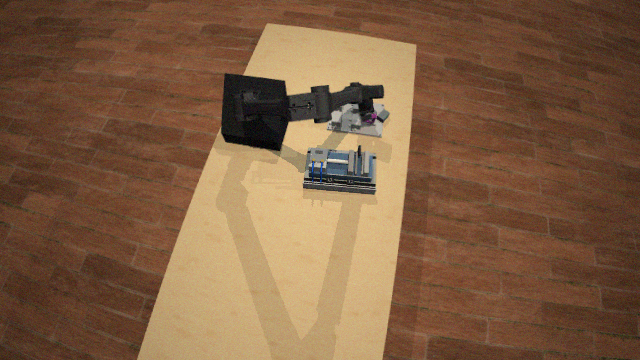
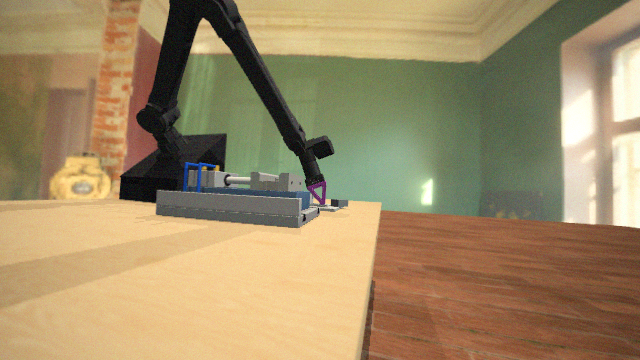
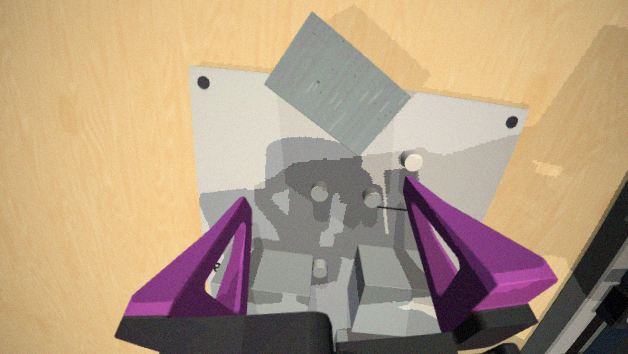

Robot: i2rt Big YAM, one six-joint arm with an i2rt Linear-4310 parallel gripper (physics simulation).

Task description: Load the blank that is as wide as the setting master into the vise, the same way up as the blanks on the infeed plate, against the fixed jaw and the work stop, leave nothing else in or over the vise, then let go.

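Places are measured from the arm's base along level axes (x ahead, y left, z up), in centimetres.
Pixels of known places: gripper, fingertip midpoint: [image 1: 370, 114] [image 2: 323, 203] [image 3: 324, 193]; arm's base, link origin: [image 2: 177, 150].
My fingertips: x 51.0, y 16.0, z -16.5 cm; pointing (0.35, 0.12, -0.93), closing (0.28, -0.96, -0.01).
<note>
For each thing: its middle in the pictures, then the offset to it from my fingertips. "*": a spot on its surface instead.
- grey block, body centre: [image 3: 336, 88] [image 2: 339, 202] [image 1: 383, 115] dx +6.0, dy +0.3, dz +0.5 cm
- vise, body centre: [image 2: 248, 193] [image 1: 341, 166] dx -9.4, dy -31.3, dz +3.4 cm
- dark upright piece, surface spot: [image 1: 359, 152] * dx -2.8, dy -26.1, dz +7.9 cm
My gripper [image 1: 371, 119] [image 2: 323, 201] [image 3: 324, 193] is open and empty, its purple fingertips low over the pegs of the white infeed plate [image 1: 375, 133] [image 3: 230, 120]. A grey block [image 1: 383, 116] [image 2: 339, 203] [image 3: 337, 82] lies turned askew across the plate's edge, beyond the fingertips; I cannot tell whether it is a blank or the setting master. Two more grey blocks, a left one [image 3: 282, 270] and a right one [image 3: 382, 267], sit on the plate between the lower parts of the fingers. The vise [image 1: 340, 187] [image 2: 225, 205] has two grey jaws close together; a dark upright piece [image 1: 359, 152] shows there.
Short pegs, one of them pale [image 3: 413, 161], stand up from the plate. Blue handles [image 1: 317, 171] [image 2: 192, 176] rise at the vise's left end. The arm's black base [image 1: 255, 112] [image 2: 170, 170] stands behind the vise. The table edge lies beyond the plate.
</note>
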